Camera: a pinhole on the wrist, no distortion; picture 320 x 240 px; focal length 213.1 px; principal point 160.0 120.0 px. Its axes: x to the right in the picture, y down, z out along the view. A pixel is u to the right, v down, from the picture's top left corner.
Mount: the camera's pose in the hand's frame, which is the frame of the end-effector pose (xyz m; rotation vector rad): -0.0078 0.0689 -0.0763 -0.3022 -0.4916 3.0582
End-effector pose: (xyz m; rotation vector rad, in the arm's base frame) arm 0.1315 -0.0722 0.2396 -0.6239 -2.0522 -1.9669
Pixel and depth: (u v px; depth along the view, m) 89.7 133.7 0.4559
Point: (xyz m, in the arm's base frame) 0.0834 0.2975 0.1395
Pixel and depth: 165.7 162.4 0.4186
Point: 0.1929 0.1947 0.0509
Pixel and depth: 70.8 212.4 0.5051
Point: -0.0517 0.3009 -0.0150
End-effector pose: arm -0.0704 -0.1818 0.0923 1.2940 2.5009 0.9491
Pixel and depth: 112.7 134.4 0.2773
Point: -0.0164 -0.1127 -0.0777
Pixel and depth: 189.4 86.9 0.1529
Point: 0.0251 -0.1762 0.0577
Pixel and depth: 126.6 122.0 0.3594
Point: 0.0231 -0.0967 -0.1497
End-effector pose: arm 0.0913 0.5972 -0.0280 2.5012 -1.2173 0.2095
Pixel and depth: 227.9 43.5 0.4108
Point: -0.1205 0.5822 -0.3711
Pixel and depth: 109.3 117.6 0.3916
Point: 0.1310 0.5077 -0.3239
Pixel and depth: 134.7 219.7 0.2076
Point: 0.1441 0.6313 -0.1411
